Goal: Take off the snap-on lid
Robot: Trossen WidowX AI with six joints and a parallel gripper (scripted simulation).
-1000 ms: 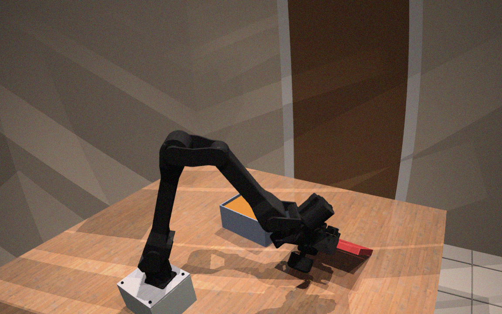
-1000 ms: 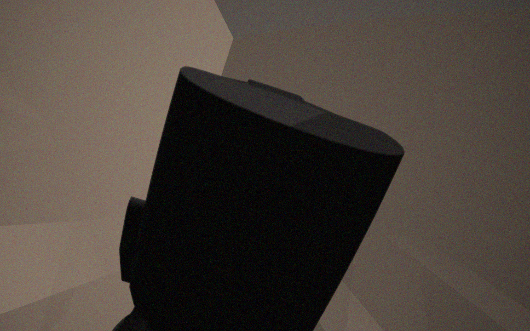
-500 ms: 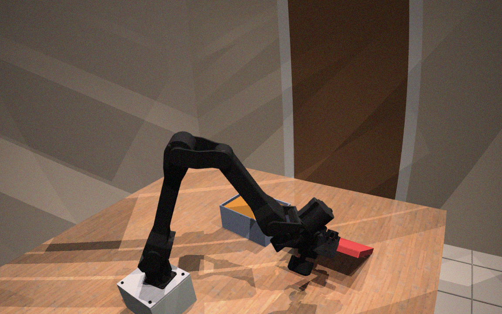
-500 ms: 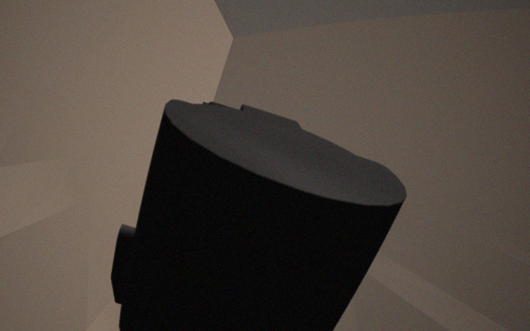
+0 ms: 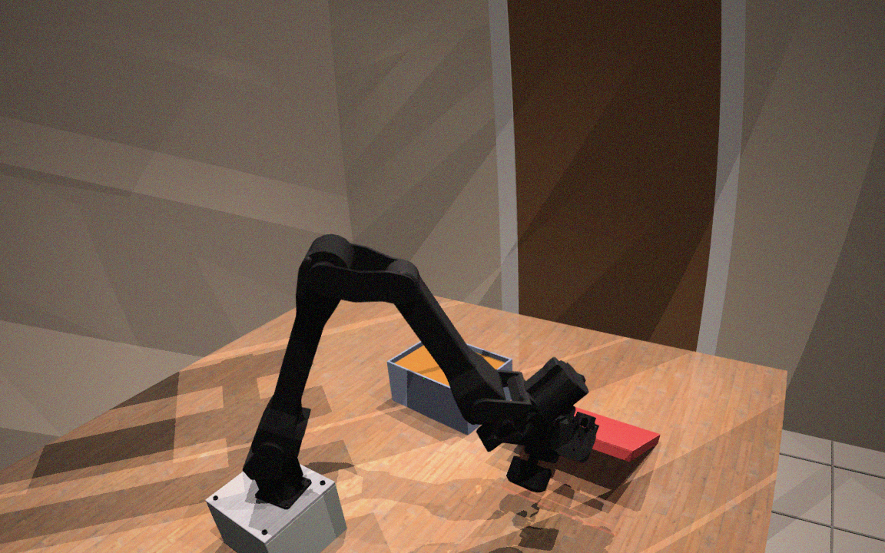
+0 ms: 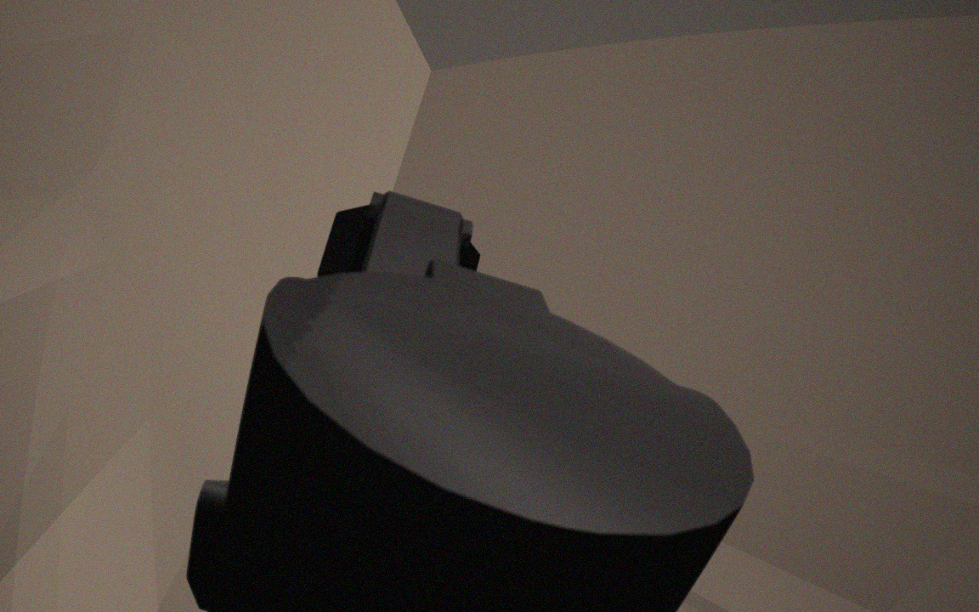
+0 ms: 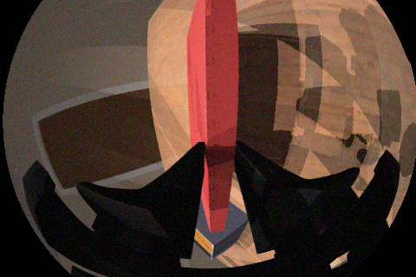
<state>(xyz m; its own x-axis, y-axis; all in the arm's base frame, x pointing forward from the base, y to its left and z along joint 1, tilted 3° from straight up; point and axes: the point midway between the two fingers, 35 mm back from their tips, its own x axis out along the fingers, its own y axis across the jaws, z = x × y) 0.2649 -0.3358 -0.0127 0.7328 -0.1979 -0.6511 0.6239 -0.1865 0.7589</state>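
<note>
Right now my gripper tip is 70 mm short of the red lid, 30 mm above it and 20 mm to the left of it. The rest, counted from my gripper tip: grey-blue storage box (270 mm to the left, 140 mm ahead, 40 mm below).
</note>
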